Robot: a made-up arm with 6 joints.
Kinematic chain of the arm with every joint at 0, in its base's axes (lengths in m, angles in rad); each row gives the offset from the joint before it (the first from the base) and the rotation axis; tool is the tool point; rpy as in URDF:
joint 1: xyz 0 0 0.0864 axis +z
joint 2: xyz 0 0 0 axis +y
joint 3: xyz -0.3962 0 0.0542 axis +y
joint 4: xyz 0.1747 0 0.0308 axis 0.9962 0 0.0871
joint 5: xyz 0 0 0 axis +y
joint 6: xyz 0.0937 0 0.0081 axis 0.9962 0 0.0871
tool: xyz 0 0 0 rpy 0 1.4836 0
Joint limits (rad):
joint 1: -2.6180..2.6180
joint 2: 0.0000..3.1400
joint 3: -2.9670..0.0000
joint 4: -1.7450..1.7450
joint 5: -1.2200..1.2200
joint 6: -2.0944..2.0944
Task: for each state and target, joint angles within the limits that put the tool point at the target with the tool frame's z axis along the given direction. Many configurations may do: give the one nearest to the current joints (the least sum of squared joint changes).
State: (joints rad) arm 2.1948 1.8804 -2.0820 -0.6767 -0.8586 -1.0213
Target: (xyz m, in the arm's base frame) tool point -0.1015 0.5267 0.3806 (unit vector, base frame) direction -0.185 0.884 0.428
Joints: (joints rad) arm 1.7582 2.2011 -1.8330 -0.0258 -0.7237 -1.0213
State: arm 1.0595 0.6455 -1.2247 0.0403 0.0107 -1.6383
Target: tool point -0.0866 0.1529 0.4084 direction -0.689 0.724 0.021
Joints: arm 1.8228 1.2481 -0.6505 -0.8304 -0.7202 -1.6383
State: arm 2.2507 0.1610 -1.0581 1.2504 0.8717 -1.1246
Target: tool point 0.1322 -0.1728 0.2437 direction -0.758 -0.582 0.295
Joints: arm 2.6160 0.0019 -0.2617 1.7430 1.1127 -1.1246
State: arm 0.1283 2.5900 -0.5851 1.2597 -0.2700 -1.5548
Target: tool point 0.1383 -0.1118 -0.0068 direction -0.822 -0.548 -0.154
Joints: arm -0.2728 3.1122 -0.0014 1.4682 -0.8530 -1.5548
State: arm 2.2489 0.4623 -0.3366 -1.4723 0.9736 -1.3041
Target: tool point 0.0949 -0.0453 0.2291 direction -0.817 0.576 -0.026
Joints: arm 2.6161 0.2139 -0.0849 -1.7448 0.0900 -1.3041
